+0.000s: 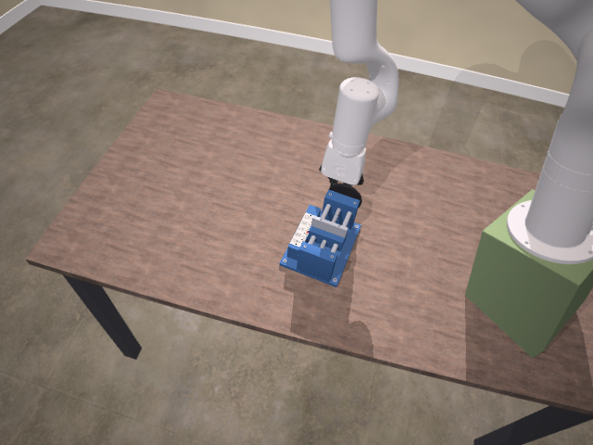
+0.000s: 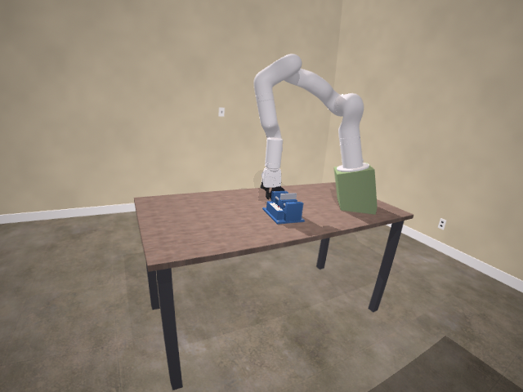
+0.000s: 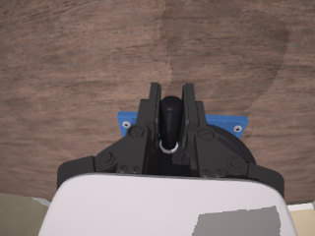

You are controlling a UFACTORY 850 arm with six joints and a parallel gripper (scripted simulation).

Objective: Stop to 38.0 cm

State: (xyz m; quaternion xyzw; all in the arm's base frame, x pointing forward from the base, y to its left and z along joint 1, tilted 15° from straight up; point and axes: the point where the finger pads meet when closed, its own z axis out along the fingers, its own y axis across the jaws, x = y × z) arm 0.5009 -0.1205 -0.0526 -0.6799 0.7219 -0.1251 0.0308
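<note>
Now: the black handwheel 20 mm to the left of my hand. Also, from my hand: grey stop block 170 mm to the left, 30 mm above.
</note>
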